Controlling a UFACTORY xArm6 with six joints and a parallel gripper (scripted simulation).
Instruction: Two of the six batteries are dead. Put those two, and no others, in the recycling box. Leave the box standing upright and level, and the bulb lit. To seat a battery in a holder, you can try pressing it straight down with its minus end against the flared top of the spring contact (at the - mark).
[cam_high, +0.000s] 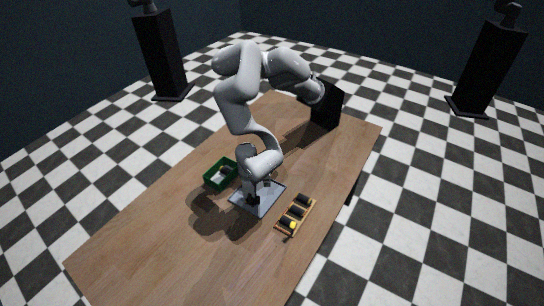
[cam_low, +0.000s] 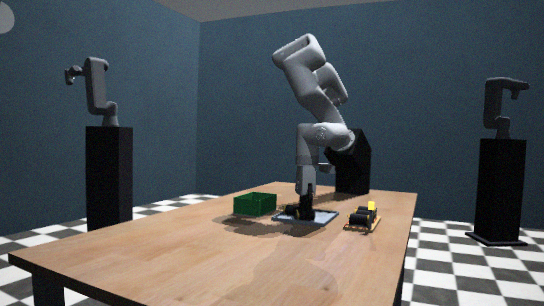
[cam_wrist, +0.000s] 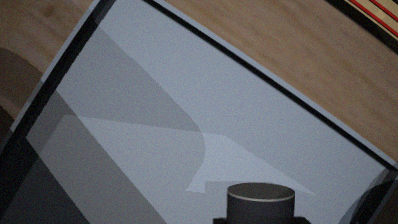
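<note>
My gripper is now 5 cm past the grey tray, 3 cm above it and 1 cm to the right of it. Also, from my hand: green recycling box (17 cm to the right, 11 cm behind, 2 cm below).
</note>
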